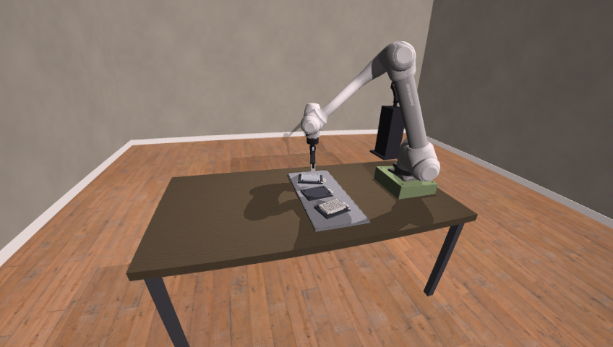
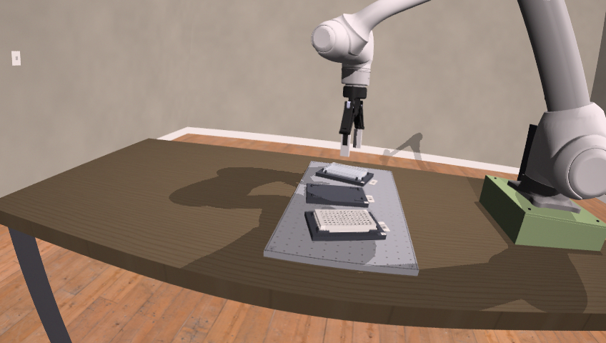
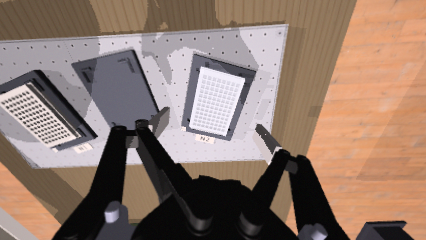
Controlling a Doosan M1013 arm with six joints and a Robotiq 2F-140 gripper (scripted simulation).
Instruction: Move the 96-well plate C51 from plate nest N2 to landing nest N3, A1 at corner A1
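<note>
My gripper is now 1 cm short of the nest N2 and 9 cm above it. The rest, counted from my hand: landing nest N3: 4 cm ahead, 19 cm to the left, 9 cm below; N3 label: 6 cm behind, 18 cm to the left, 9 cm below; N2 label: 8 cm behind, 3 cm to the left, 9 cm below.
</note>
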